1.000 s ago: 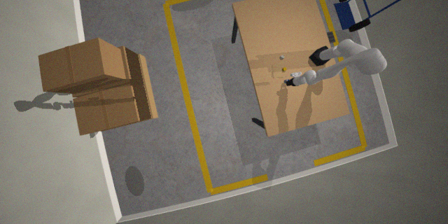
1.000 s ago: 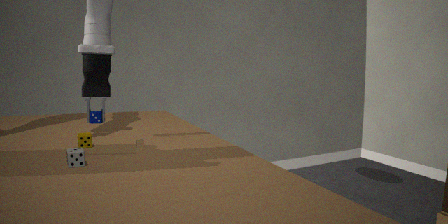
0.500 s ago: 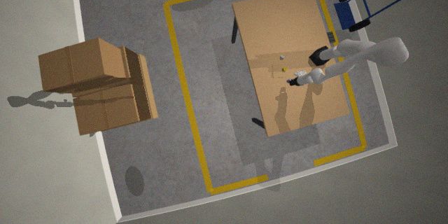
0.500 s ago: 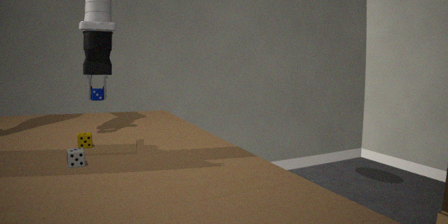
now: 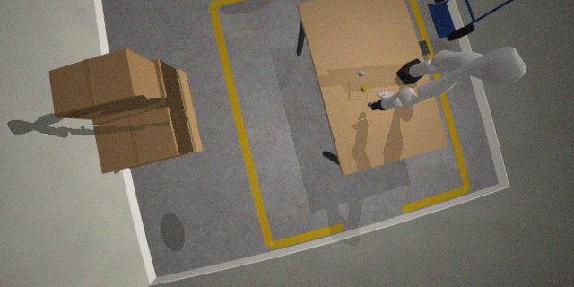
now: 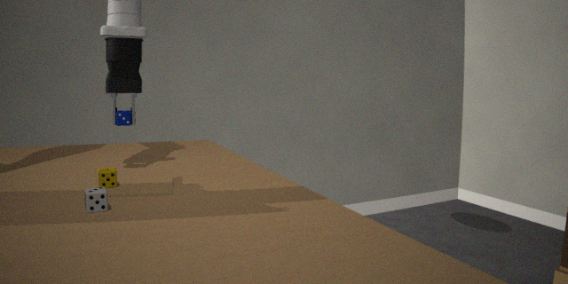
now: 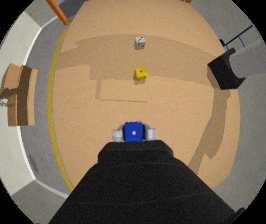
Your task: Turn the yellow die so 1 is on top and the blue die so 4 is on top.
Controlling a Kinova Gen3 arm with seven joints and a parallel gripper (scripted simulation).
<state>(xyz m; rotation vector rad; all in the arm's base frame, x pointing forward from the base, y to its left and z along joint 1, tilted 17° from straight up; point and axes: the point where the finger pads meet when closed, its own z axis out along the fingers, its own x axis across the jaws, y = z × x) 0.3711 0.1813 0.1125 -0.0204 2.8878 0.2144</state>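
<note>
Now: hand 140 mm to the left of the tan mat, 120 mm above it and 20 mm short of it. Round my hand: white die: 270 mm to the right, 100 mm below, 30 mm behind; yellow die: 140 mm to the right, 100 mm below, 20 mm behind; blue die: right at my hand.
</note>
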